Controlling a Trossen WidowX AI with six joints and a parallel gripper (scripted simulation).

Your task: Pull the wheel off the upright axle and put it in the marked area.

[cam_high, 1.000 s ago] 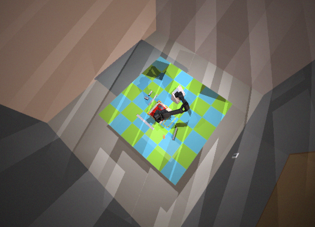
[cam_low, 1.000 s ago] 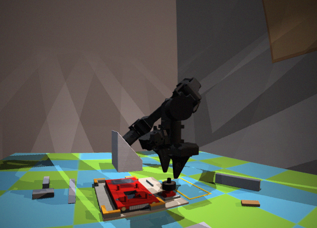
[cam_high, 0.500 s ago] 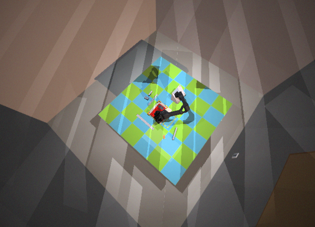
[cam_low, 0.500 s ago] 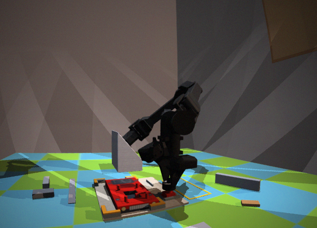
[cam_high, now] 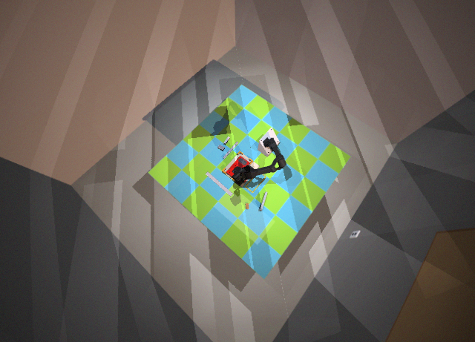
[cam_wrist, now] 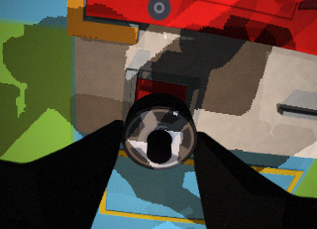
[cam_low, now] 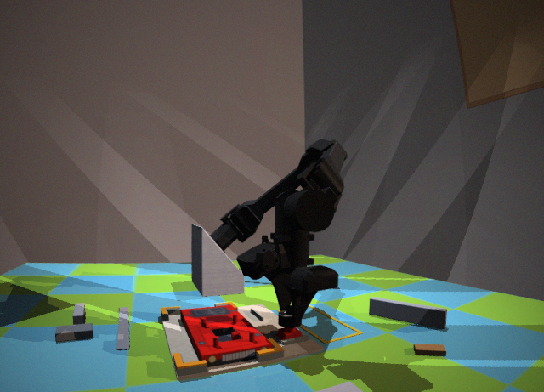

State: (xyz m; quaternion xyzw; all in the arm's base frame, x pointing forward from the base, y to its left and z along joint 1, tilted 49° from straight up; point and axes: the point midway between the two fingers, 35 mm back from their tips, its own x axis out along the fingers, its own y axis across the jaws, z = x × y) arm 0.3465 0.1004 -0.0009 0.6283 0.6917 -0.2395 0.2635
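Now: the wheel right at my gripper tip. From my gripper tip the other things lie so: brown block: 150 mm ahead, 180 mm to the left, 40 mm below; upright axle: 10 mm below.
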